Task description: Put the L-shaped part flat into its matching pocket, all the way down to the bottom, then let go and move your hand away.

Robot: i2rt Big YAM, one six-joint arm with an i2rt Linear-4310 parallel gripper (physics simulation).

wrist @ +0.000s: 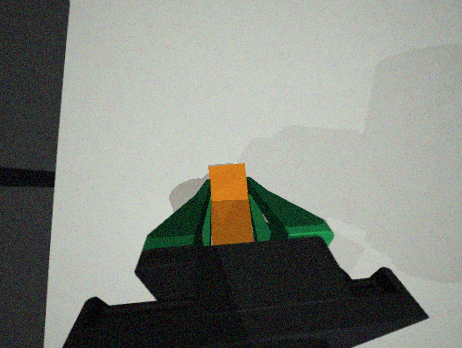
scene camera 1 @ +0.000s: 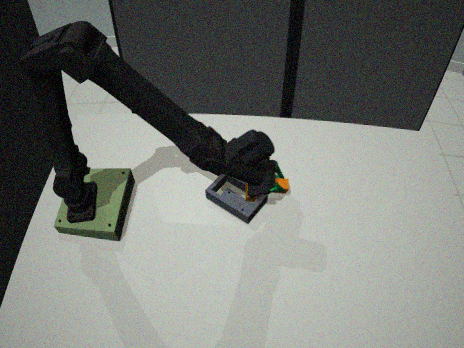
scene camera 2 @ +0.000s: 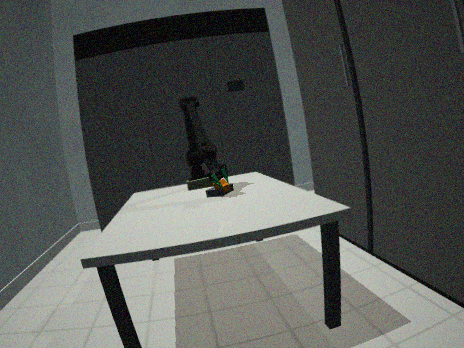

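Where they show: gripper, fingertip midpoint: (wrist: 228, 183) (scene camera 1: 282, 184) (scene camera 2: 225, 186); arm's base, link origin: (scene camera 1: 83, 203) (scene camera 2: 198, 178).
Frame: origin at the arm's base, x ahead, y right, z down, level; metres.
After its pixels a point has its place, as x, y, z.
Note:
The orange L-shaped part (scene camera 1: 282, 185) {0.549, 0.024, -0.015} (scene camera 2: 224, 184) {0.547, 0.020, -0.016} (wrist: 230, 200) {0.538, 0.017, -0.017} is held between the gripper's green fingers. In scene camera 1 one end of it sticks out past the fingers on the right, and another bit shows over the pocket block. My gripper (wrist: 228, 183) {0.553, 0.016, -0.007} is shut on it, at the right end of the dark grey pocket block (scene camera 1: 235, 202) {0.423, 0.041, 0.010} (scene camera 2: 215, 192) {0.486, 0.053, 0.024}. The block lies on the table, its pocket partly open to view at the left; the gripper hides the rest. How deep the part reaches is hidden. The block does not clearly show in the wrist view.
The arm's olive green base block (scene camera 1: 112, 200) {0.094, 0.005, -0.007} (scene camera 2: 198, 184) {0.118, 0.038, 0.020} stands on the white table (scene camera 1: 190, 280) {0.285, 0.232, 0.046} (scene camera 2: 200, 220) {0.871, 0.247, 0.046}, left of the pocket block in scene camera 1. Dark cabinet panels (scene camera 1: 200, 60) stand behind the table's far edge. The arm casts shadows across the table.

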